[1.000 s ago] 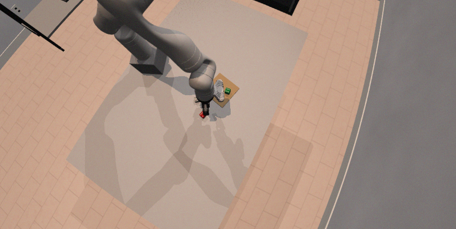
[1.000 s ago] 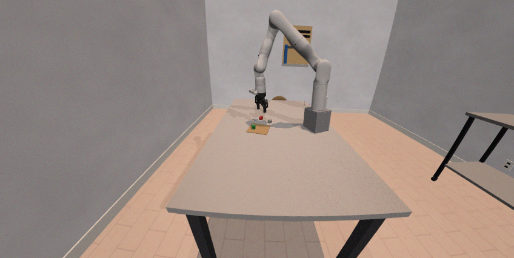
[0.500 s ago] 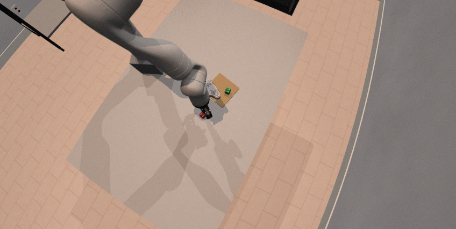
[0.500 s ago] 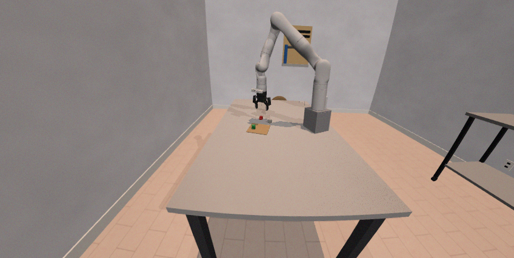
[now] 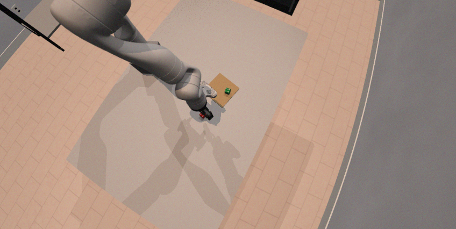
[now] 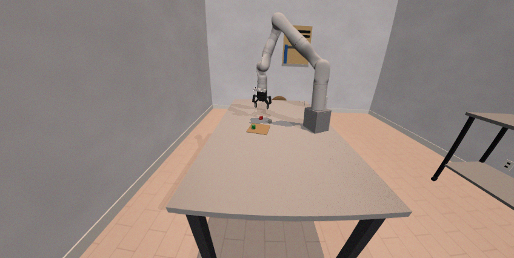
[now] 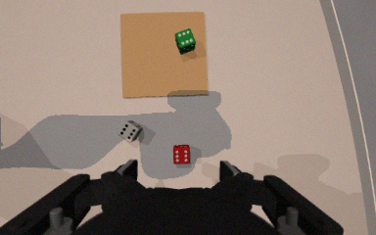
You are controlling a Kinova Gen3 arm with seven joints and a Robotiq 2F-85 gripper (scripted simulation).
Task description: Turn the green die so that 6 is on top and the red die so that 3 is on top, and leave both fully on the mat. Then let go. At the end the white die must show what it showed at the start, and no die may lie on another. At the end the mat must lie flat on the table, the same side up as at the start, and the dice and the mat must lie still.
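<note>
Now: hand 1 cm to the left of the red die and 9 cm above it. The rest, counted from my hand: white die: 7 cm behind, 5 cm to the left, 9 cm below; green die: 5 cm ahead, 16 cm to the left, 9 cm below; tan mat: 1 cm ahead, 16 cm to the left, 10 cm below.
</note>
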